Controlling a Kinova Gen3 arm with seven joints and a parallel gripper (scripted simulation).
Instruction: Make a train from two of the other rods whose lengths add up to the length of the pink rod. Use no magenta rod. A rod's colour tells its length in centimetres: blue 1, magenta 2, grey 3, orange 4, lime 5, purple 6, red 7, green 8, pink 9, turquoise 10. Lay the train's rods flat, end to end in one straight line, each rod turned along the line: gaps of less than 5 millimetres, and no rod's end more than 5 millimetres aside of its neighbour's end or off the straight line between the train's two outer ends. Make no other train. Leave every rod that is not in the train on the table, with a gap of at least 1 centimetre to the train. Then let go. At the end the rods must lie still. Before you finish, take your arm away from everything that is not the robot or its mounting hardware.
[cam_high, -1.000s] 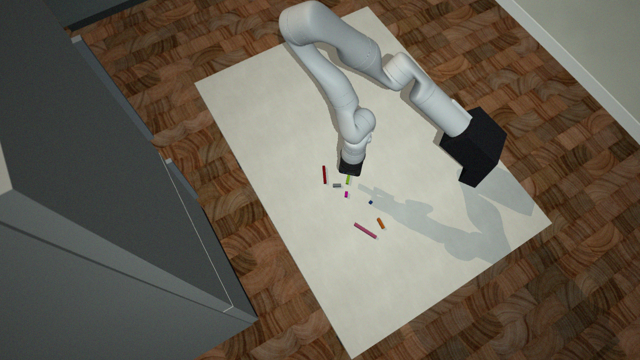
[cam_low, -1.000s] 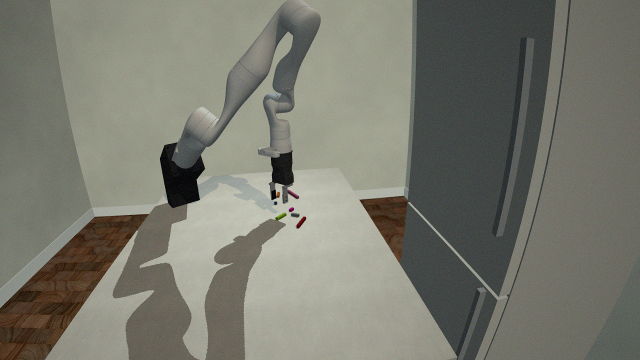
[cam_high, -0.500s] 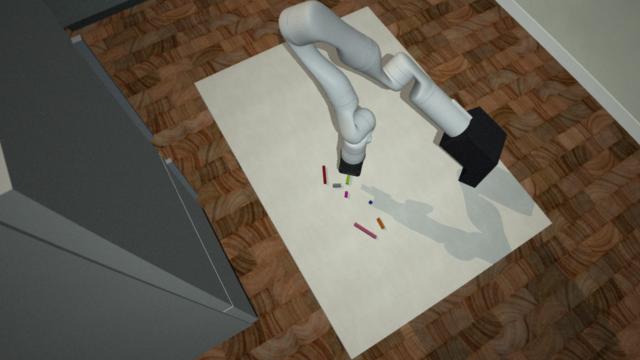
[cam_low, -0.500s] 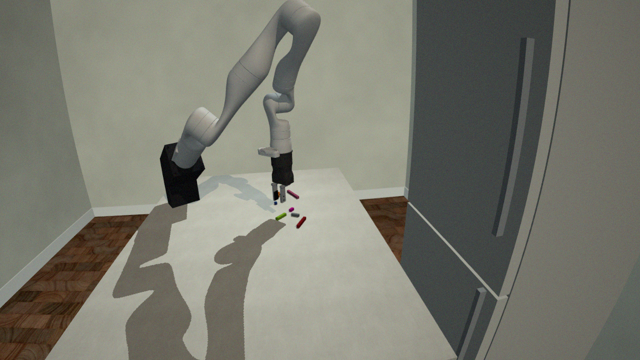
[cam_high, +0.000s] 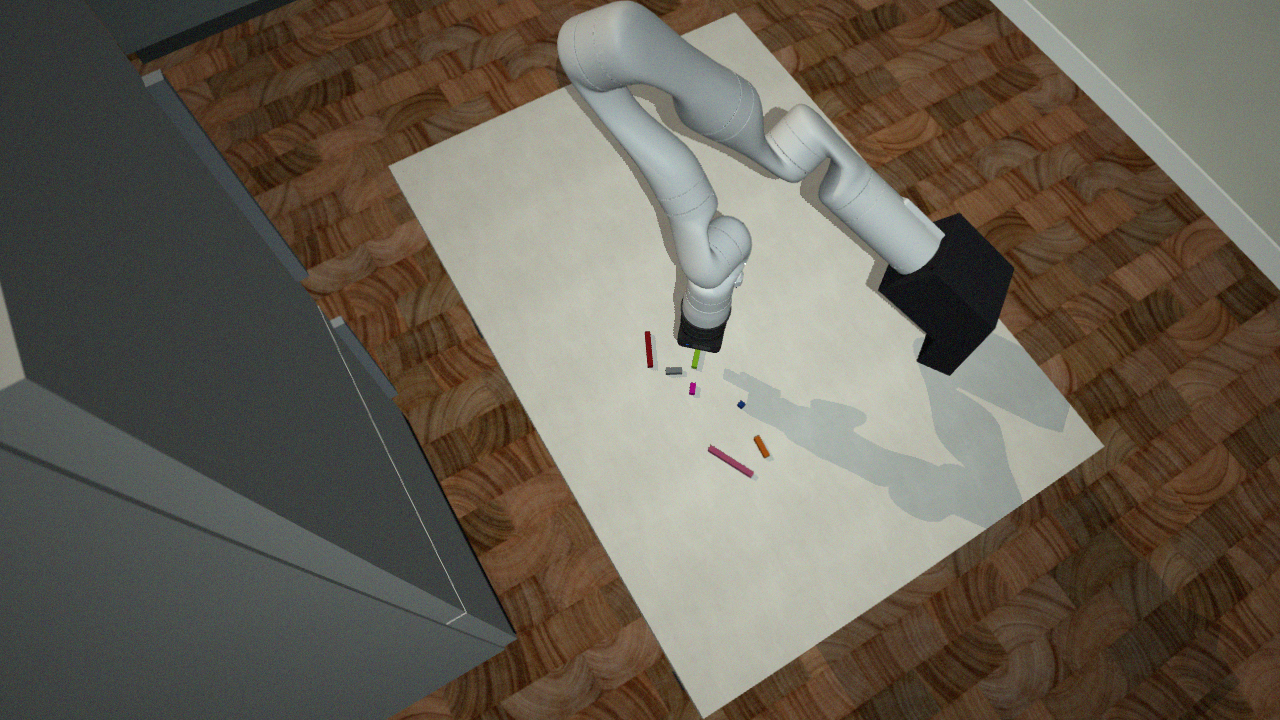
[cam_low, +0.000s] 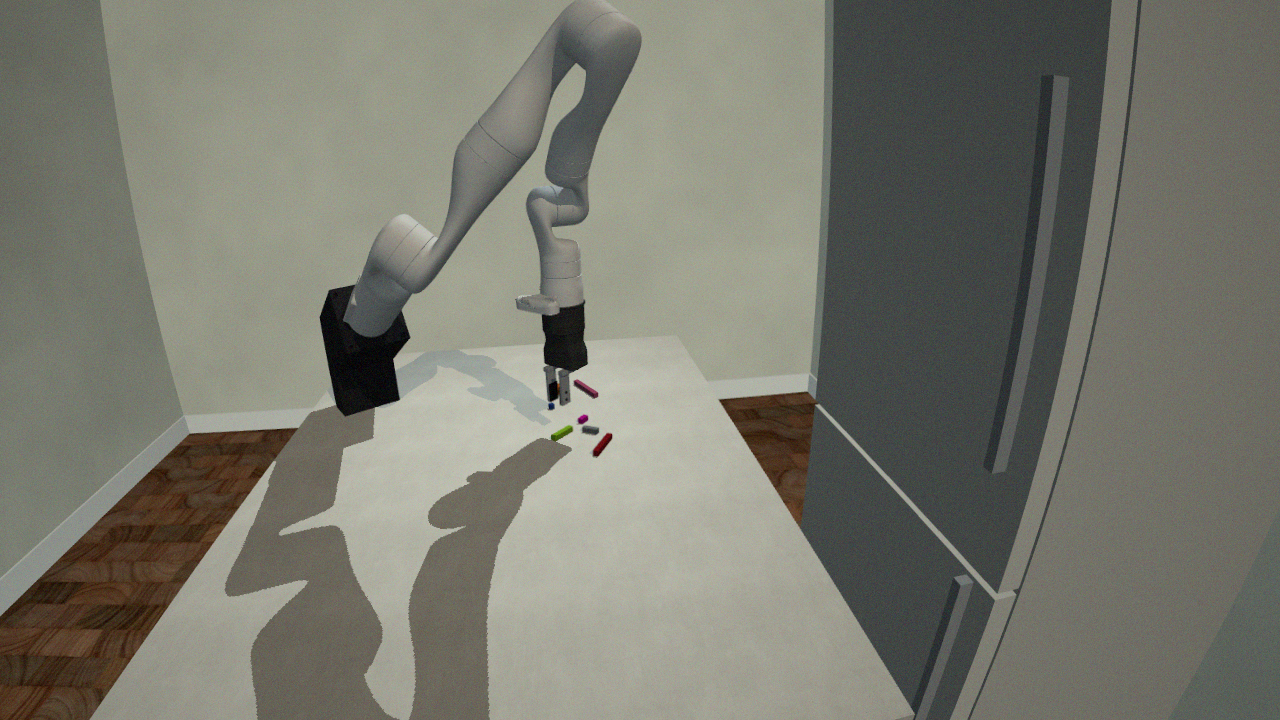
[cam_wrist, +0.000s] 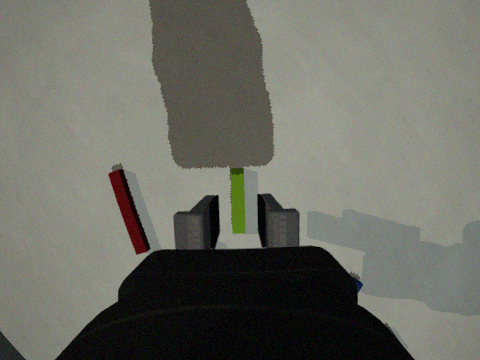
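Right now the lime rod is 80 mm below my hand. Round my hand: grey rod: 80 mm below, 50 mm ahead, 10 mm to the right; then red rod: 80 mm below, 70 mm to the right, 60 mm ahead; then magenta rod: 80 mm below, 60 mm ahead, 40 mm to the left.
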